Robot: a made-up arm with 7 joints.
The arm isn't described. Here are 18 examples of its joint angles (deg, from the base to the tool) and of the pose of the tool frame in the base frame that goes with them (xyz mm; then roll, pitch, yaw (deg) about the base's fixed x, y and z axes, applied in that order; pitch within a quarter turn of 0, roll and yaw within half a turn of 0).
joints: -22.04 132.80 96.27 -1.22 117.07 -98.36 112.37
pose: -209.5 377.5 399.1 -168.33 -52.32 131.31
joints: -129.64 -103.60 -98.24 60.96 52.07 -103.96 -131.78
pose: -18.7 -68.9 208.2 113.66 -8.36 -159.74
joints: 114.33 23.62 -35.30 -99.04 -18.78 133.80 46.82
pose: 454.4 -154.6 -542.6 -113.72 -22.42 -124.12
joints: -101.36 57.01 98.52 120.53 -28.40 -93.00 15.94
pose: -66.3 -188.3 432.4 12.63 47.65 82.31
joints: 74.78 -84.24 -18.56 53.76 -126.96 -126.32 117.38
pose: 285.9 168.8 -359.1 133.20 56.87 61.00
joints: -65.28 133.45 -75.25 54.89 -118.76 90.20 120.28
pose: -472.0 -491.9 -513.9 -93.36 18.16 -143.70
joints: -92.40 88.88 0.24 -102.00 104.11 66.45 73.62
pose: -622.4 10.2 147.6 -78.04 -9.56 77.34
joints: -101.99 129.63 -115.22 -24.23 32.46 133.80 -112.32
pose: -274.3 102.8 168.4 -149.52 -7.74 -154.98
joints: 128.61 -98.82 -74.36 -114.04 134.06 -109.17 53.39
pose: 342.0 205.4 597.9 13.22 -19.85 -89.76
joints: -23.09 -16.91 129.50 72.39 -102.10 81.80 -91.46
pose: -614.0 -527.4 127.7 111.40 -62.92 59.30
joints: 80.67 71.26 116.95 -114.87 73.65 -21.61 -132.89
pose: 469.8 -330.7 -192.4 -30.96 56.04 134.36
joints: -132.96 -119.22 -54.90 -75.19 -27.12 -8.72 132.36
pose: -139.3 -40.3 -15.1 -10.61 -52.27 157.62
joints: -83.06 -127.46 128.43 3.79 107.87 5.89 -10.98
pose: -734.3 -483.3 208.3 -103.24 33.32 56.51
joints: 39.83 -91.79 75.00 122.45 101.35 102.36 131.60
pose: 276.4 -337.5 277.7 137.49 -12.43 -46.65
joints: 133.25 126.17 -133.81 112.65 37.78 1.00 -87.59
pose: 384.4 -379.2 444.6 176.70 2.77 71.70
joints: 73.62 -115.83 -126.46 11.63 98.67 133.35 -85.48
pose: -235.9 107.6 453.8 -118.04 6.12 -36.58
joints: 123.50 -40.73 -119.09 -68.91 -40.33 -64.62 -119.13
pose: 198.6 -113.9 -293.1 24.55 10.56 122.61
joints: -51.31 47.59 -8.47 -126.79 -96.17 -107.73 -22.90
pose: 381.1 -106.7 638.9 -50.34 23.16 -166.69
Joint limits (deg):
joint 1: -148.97..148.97
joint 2: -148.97..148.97
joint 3: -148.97..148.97
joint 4: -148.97..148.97
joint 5: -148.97..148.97
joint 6: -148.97..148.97
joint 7: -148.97..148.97
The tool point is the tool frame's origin. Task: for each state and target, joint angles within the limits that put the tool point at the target. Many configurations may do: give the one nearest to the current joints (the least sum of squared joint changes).
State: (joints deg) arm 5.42 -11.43 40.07 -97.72 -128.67 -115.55 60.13
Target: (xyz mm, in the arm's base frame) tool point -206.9 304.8 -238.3
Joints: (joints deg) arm -0.24 -14.90 38.64 -83.67 -125.57 -112.21 57.33
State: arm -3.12 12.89 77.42 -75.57 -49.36 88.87 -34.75
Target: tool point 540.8 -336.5 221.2
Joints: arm -9.58 32.16 59.85 -90.42 -44.74 82.89 -33.39
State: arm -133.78 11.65 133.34 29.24 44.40 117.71 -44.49
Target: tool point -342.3 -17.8 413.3
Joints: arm -112.19 42.85 132.07 9.19 73.69 121.56 -46.00
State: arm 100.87 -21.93 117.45 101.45 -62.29 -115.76 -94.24
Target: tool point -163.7 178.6 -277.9
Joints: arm 83.76 -32.70 80.51 110.95 -67.93 -118.20 -88.41
